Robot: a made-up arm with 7 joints.
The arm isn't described. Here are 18 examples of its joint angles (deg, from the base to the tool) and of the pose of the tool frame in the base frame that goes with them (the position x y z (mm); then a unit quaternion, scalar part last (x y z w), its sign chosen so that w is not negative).
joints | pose
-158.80 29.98 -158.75 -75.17 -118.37 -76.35 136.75 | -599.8 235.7 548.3 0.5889 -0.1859 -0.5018 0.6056
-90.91 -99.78 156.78 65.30 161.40 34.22 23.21 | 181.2 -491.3 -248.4 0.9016 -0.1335 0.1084 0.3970
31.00 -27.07 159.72 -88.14 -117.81 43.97 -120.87 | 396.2 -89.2 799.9 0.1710 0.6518 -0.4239 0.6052
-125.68 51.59 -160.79 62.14 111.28 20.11 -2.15 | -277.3 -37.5 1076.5 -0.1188 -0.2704 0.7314 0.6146
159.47 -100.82 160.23 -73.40 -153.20 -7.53 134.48 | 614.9 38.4 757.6 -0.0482 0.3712 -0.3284 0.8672
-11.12 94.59 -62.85 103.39 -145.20 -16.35 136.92 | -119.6 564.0 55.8 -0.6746 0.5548 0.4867 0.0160
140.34 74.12 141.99 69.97 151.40 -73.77 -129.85 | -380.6 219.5 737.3 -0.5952 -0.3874 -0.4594 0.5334
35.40 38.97 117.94 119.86 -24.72 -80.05 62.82 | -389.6 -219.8 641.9 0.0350 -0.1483 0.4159 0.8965
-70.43 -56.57 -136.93 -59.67 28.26 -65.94 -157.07 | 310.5 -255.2 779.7 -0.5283 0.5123 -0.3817 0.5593
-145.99 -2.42 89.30 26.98 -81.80 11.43 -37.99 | 147.5 251.3 1132.5 -0.1383 0.2351 0.7274 0.6296
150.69 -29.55 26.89 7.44 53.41 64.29 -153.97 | 194.7 277.6 1055.5 0.1164 -0.5180 -0.8018 0.2745
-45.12 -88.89 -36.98 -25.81 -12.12 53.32 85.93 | -566.8 -590.5 258.3 0.5707 -0.1971 -0.5887 0.5375
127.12 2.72 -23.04 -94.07 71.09 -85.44 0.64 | 319.1 394.3 499.1 0.1124 0.8128 -0.0028 0.5717
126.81 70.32 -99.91 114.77 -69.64 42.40 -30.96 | 470.0 -224.1 513.9 0.2138 0.4445 0.6696 0.5552
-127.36 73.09 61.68 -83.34 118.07 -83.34 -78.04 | -639.5 0.1 486.0 0.2595 -0.8364 -0.2670 0.4023
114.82 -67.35 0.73 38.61 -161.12 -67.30 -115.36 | 105.3 295.6 975.7 -0.0552 -0.3404 0.6273 0.6983
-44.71 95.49 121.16 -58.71 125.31 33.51 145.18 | -8.4 698.2 19.6 -0.7169 -0.2002 0.2039 0.6359
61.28 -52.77 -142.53 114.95 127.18 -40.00 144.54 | 58.1 354.5 -119.5 0.7115 -0.6972 0.0410 0.0773
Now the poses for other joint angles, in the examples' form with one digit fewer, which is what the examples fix.
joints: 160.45 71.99 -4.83 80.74 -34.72 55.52 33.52
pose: -302 -260 -144 0.534 0.781 0.012 0.325
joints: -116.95 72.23 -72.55 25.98 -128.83 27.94 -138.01
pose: -643 563 555 -0.416 -0.207 0.203 0.862
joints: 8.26 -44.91 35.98 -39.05 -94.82 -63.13 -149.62
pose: -711 158 577 -0.651 -0.455 0.603 0.075
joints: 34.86 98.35 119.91 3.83 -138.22 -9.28 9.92
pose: 680 -555 236 -0.189 0.678 -0.607 0.369
